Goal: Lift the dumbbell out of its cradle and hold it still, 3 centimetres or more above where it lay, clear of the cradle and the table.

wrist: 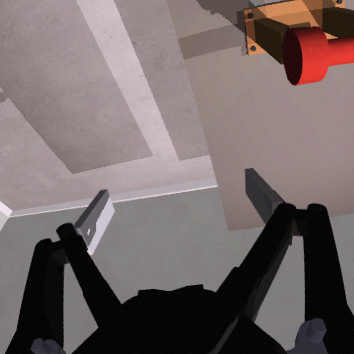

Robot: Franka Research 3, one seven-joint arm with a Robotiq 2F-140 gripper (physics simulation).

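Part of a red dumbbell [314, 56] shows at the upper right of the wrist view: one round end and a stretch of its bar, which runs out past the right edge. It rests at an orange cradle [256, 37] with dark brown supports, at the top right; the rest of both is cut off by the frame. My gripper [176, 190] is wide open and empty, low in the view, apart from the dumbbell and the cradle, which lie up and to the right of the fingers.
The table [250, 120] fills the right side, and its left edge runs down the middle of the view. A shadow falls on the table beside the cradle. Beyond the edge lie the floor [165, 240] and a pale grey panelled surface [50, 100] at the left.
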